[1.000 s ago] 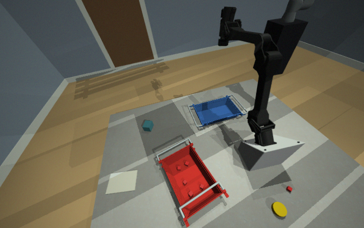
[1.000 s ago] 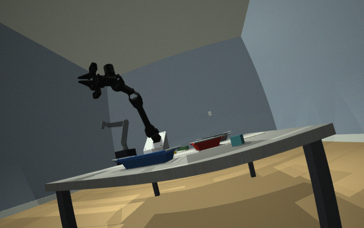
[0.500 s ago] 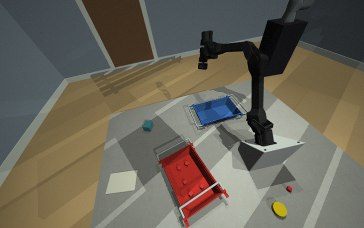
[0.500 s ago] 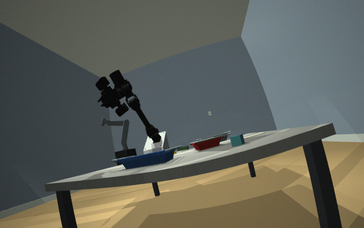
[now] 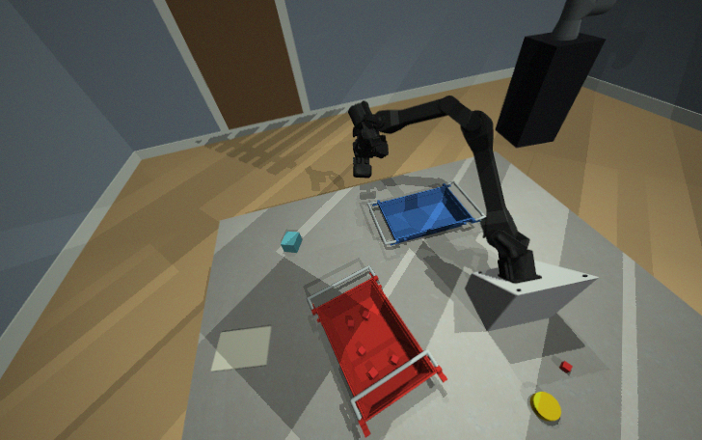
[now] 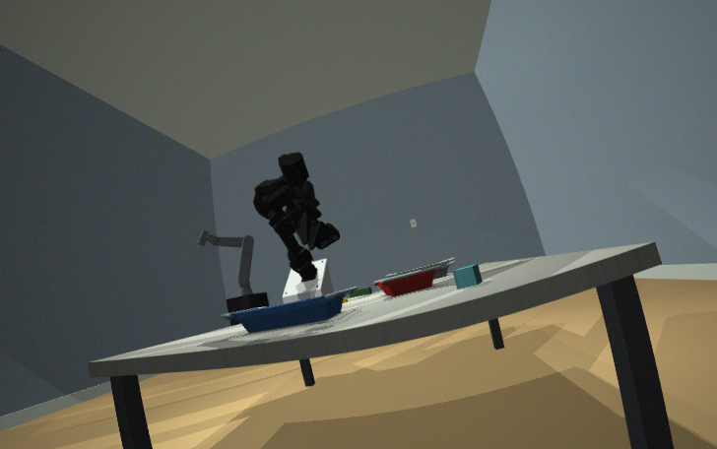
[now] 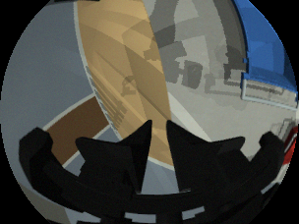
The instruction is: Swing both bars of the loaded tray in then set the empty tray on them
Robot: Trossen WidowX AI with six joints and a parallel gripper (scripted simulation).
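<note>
My gripper tip is now 190 mm past the blue tray, 210 mm to the right of it and 120 mm above it. The rest, counted from my gripper tip: yellow disc 270 mm behind, 790 mm to the left, 150 mm below; green block 270 mm behind, 1120 mm to the left, 140 mm below; teal cube 290 mm ahead, 220 mm to the left, 140 mm below.
</note>
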